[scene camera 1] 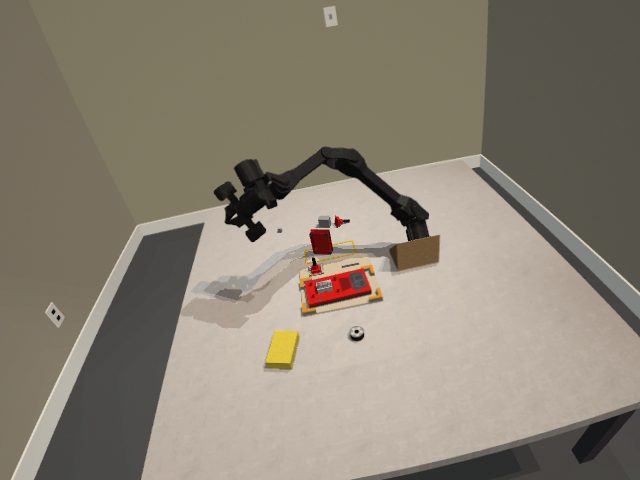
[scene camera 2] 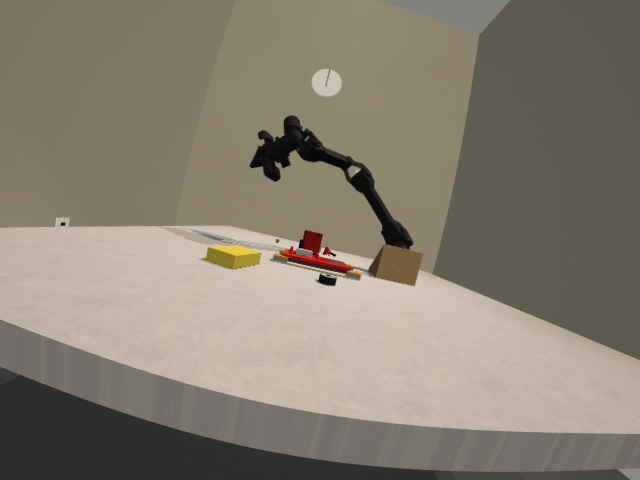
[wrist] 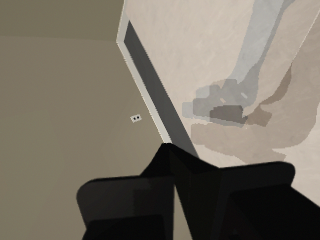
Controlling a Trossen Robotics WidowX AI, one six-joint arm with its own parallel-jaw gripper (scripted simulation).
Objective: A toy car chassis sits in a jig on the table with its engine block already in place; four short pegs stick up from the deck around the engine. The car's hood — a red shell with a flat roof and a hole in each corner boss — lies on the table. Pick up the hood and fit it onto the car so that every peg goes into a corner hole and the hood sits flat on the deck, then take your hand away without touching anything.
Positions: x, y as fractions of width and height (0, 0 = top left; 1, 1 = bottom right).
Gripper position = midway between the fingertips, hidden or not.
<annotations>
my gripper: scene camera 1 0.35, 0.46; scene camera 2 0.39, 0.35; wrist 0.52, 0.61
yellow block: scene camera 1 0.44, 0.74; scene camera 2 0.36, 0.54; not seen in the wrist view (out of frame)
</annotations>
